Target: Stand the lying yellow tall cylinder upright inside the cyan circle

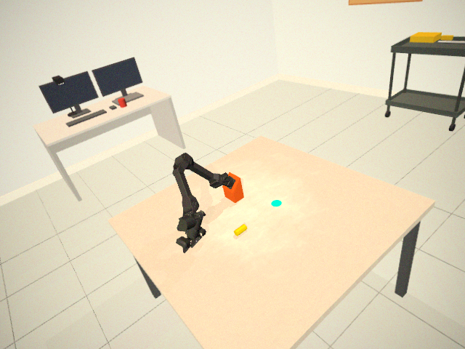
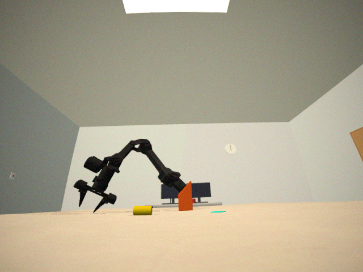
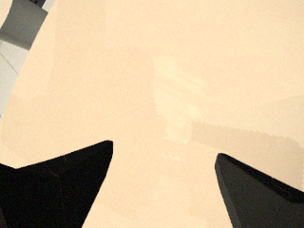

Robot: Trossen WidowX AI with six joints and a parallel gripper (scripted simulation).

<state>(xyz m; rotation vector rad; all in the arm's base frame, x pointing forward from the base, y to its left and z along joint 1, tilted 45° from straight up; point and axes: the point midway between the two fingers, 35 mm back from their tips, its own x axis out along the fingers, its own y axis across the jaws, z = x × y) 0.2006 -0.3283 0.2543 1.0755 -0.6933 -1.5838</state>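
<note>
Now: gripper tip 80 mm short of the yellow cylinder and 280 mm to the right of it. From my gripper tip the other things lie so: cyan circle: 40 mm ahead, 560 mm to the left, 20 mm below.
</note>
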